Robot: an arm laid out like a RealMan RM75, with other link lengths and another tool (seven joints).
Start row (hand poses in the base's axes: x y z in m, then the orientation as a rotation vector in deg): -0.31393 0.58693 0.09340 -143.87 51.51 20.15
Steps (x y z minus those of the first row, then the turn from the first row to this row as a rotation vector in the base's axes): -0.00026 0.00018 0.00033 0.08 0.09 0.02; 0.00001 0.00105 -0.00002 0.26 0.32 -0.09; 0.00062 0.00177 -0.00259 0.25 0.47 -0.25; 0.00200 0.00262 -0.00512 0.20 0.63 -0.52; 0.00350 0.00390 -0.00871 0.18 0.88 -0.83; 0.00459 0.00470 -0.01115 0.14 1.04 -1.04; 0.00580 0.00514 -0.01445 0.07 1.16 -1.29; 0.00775 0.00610 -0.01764 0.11 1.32 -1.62; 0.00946 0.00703 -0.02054 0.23 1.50 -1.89; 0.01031 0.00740 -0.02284 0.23 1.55 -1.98; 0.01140 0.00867 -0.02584 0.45 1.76 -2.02; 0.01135 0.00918 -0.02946 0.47 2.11 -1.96
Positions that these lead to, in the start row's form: -0.31419 0.58711 0.09373 -143.81 51.49 20.30; -0.31392 0.58798 0.09338 -143.60 51.64 20.63; -0.31331 0.58870 0.09081 -143.53 51.90 20.76; -0.31193 0.58955 0.08828 -143.43 52.31 20.87; -0.31043 0.59083 0.08469 -143.29 52.79 21.08; -0.30934 0.59163 0.08225 -143.22 53.13 21.20; -0.30813 0.59207 0.07895 -143.15 53.51 21.25; -0.30618 0.59303 0.07576 -142.94 53.96 21.37; -0.30447 0.59396 0.07286 -142.68 54.31 21.55; -0.30362 0.59433 0.07056 -142.63 54.43 21.59; -0.30253 0.59560 0.06756 -142.42 54.47 21.92; -0.30258 0.59611 0.06394 -142.44 54.53 22.40
